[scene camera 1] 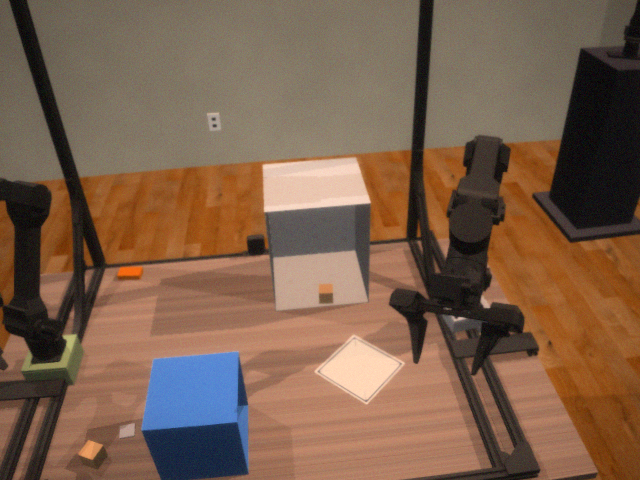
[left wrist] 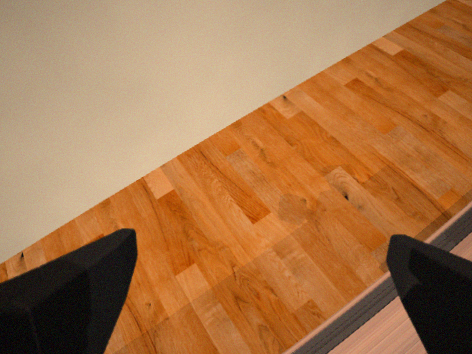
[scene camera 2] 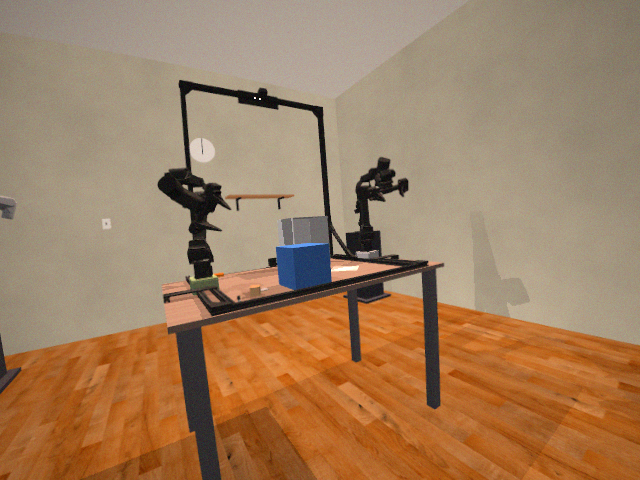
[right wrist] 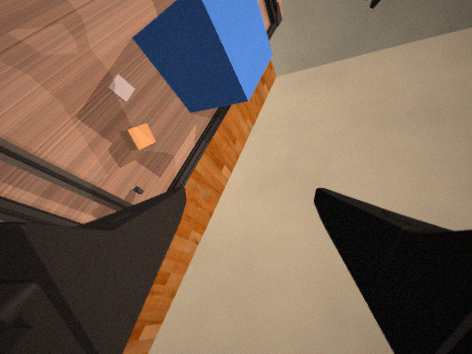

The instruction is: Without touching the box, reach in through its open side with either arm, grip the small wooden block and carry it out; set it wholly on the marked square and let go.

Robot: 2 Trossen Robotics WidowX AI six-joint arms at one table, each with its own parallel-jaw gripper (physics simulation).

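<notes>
The white box (scene camera 1: 315,183) (scene camera 2: 310,229) stands at the back of the table, its open side facing scene camera 1. A small wooden block (scene camera 1: 325,293) sits on its floor near the open edge. The marked square (scene camera 1: 359,367) (scene camera 2: 344,268), pale with a dark outline, lies flat in front of the box, a little to the right in scene camera 1. My left gripper (scene camera 1: 445,367) (left wrist: 264,245) is open and empty, raised to the right of the square in scene camera 1. My right gripper (scene camera 2: 225,219) (right wrist: 249,194) is open and empty, high above the table's left side.
A blue box (scene camera 1: 193,392) (scene camera 2: 310,266) (right wrist: 200,60) stands at the front. Left of it lie a second wooden block (scene camera 1: 93,453) (scene camera 2: 255,290) (right wrist: 141,136) and a pale tile (scene camera 1: 127,430) (right wrist: 122,88). An orange piece (scene camera 1: 129,272) lies back left. Black frame posts rise behind.
</notes>
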